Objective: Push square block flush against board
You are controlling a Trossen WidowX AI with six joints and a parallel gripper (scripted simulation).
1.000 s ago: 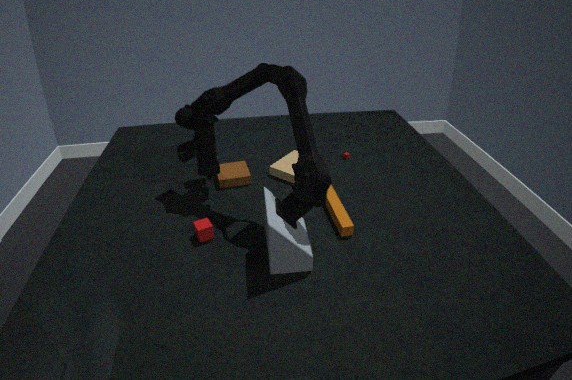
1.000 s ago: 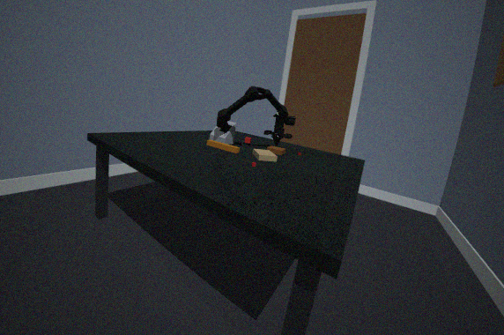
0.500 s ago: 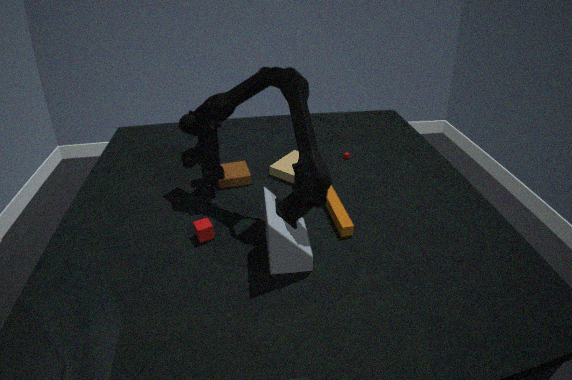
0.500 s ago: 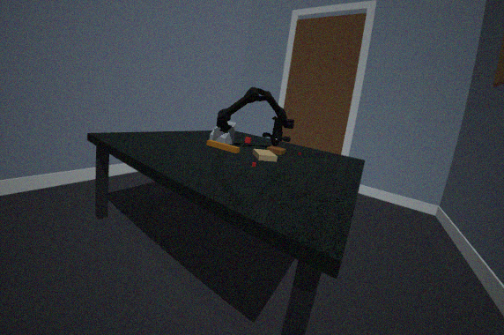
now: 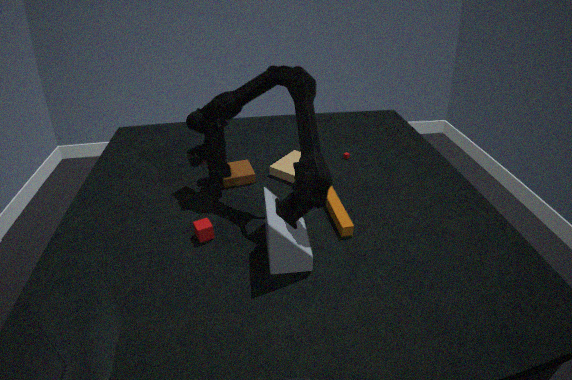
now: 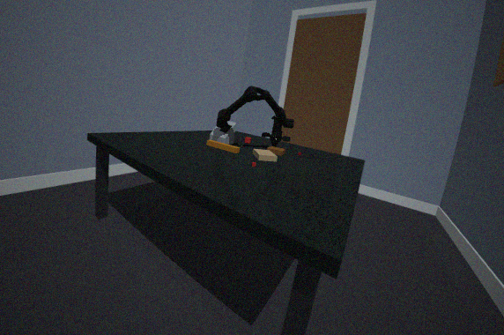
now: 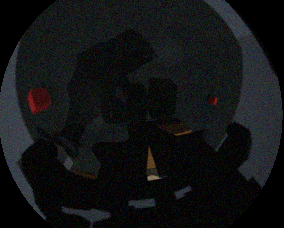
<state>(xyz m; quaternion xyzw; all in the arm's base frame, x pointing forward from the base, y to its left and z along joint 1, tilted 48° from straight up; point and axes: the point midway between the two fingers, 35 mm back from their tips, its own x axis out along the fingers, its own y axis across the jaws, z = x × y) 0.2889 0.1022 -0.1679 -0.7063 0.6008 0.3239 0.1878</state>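
The brown block is 50 mm to the right of my gripper tip, 50 mm ahead of it and 10 mm above it. Also, from my gripper tip: red cube: 240 mm behind, 10 mm to the left, 10 mm above; orange board: 340 mm to the right, 150 mm behind, 10 mm above; tan flat block: 240 mm to the right, 80 mm ahead, 10 mm above.
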